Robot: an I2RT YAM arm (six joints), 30 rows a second.
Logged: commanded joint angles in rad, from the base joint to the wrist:
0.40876, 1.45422, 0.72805, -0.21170, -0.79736, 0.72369
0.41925, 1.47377, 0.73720, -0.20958, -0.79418, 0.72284
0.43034, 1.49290, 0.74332, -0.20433, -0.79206, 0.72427
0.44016, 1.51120, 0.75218, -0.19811, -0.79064, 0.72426
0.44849, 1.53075, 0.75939, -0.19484, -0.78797, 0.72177
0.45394, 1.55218, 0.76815, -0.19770, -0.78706, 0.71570
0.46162, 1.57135, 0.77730, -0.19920, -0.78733, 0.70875
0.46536, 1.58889, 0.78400, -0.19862, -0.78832, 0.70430
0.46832, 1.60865, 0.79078, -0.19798, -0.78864, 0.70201
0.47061, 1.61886, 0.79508, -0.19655, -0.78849, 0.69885
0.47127, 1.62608, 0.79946, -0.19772, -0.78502, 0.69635
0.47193, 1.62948, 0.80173, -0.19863, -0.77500, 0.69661
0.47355, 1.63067, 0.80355, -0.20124, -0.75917, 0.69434
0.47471, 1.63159, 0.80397, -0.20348, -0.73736, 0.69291
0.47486, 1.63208, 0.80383, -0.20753, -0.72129, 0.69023
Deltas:
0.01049, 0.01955, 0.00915, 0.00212, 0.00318, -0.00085
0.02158, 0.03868, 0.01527, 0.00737, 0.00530, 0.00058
0.03140, 0.05698, 0.02413, 0.01359, 0.00672, 0.00057
0.03973, 0.07653, 0.03134, 0.01686, 0.00939, -0.00192
0.04518, 0.09796, 0.04010, 0.01400, 0.01030, -0.00799
0.05286, 0.11713, 0.04925, 0.01250, 0.01003, -0.01494
0.05660, 0.13467, 0.05595, 0.01308, 0.00904, -0.01939
0.05956, 0.15443, 0.06273, 0.01372, 0.00872, -0.02168
0.06185, 0.16464, 0.06703, 0.01515, 0.00887, -0.02484
0.06251, 0.17186, 0.07141, 0.01398, 0.01234, -0.02734
0.06317, 0.17526, 0.07368, 0.01307, 0.02236, -0.02708
0.06479, 0.17645, 0.07550, 0.01046, 0.03819, -0.02935
0.06595, 0.17737, 0.07592, 0.00822, 0.06000, -0.03078
0.06610, 0.17786, 0.07578, 0.00417, 0.07607, -0.03346

